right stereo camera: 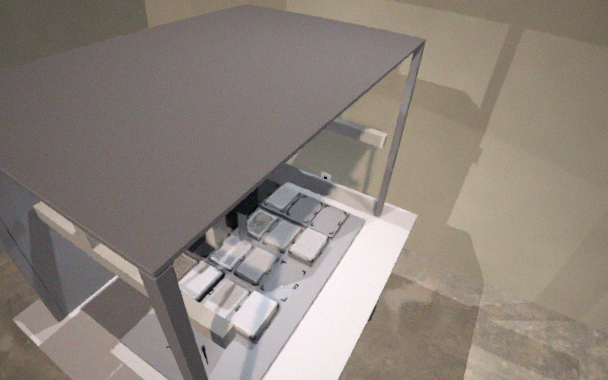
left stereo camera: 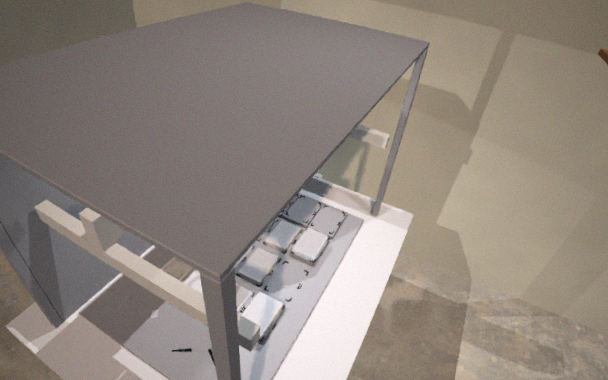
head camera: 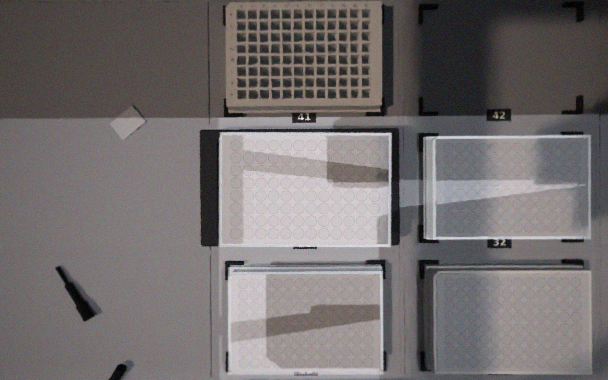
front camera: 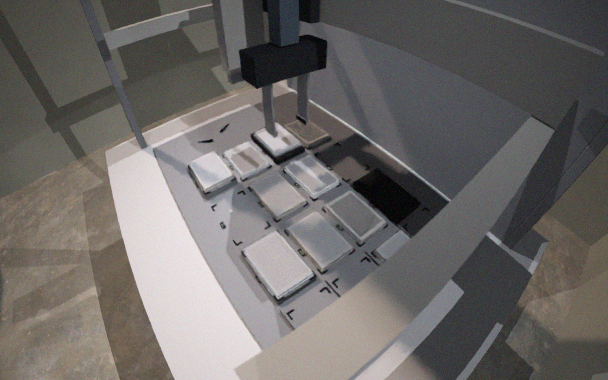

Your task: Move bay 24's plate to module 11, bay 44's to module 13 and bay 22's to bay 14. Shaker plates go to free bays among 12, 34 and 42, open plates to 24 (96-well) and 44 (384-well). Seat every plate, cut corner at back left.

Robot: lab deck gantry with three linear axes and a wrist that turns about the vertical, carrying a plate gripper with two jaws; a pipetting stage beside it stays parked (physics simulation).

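Seen in the pictures: gripper, fingertip midpoint: [right stereo camera: 232,231] [front camera: 287,126]; robot's base, link origin: [right stereo camera: 253,342] [left stereo camera: 260,343] [front camera: 191,171].
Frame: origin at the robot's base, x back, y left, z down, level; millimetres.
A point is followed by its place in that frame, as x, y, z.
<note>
My gripper [front camera: 287,126] @(-194, 212, -160) hangs at the far end of the deck in the front view, jaws apart with no plate between them; its exact height is unclear. A lidded plate [front camera: 281,139] @(-85, 260, -37) [head camera: 305,205] @(-64, 245, -37) sits on black module 31 [head camera: 210,187] @(5, 258, -31). An open 96-well plate [front camera: 309,132] @(-81, 364, -14) [head camera: 303,55] @(-64, 363, -14) is in bay 41. Black module 43 [front camera: 386,195] @(-403, 351, -24) is bare. Lidded plates stand on module 11 [front camera: 211,169] @(-71, 46, -33) [right stereo camera: 256,312] @(-67, 35, -33) and module 13 [front camera: 277,264] @(-401, 39, -33) [right stereo camera: 309,244] @(-385, 36, -33). An open plate [front camera: 355,215] @(-394, 255, -11) is in bay 33. A lidded plate [front camera: 394,246] @(-515, 254, -29) [right stereo camera: 282,196] @(-557, 258, -29) is in bay 34. Bays 14, 24 and 42 hold no plate.
Lidded plates stand in bays 21 [front camera: 247,159] @(-77, 151, -14) [head camera: 305,320] @(-64, 152, -14), 22 [front camera: 277,194] @(-236, 147, -15) [head camera: 512,322] @(-228, 150, -14), 23 [front camera: 320,239] @(-397, 150, -14) and 32 [front camera: 311,174] @(-230, 255, -14) [head camera: 507,187] @(-225, 257, -14). A pale square scrap [head camera: 128,122] @(84, 314, -1) and a dark tool-like piece [head camera: 77,295] @(126, 169, -4) lie left of the bays. A cream beam [front camera: 400,280] @(-618, -4, -400) crosses the front.
</note>
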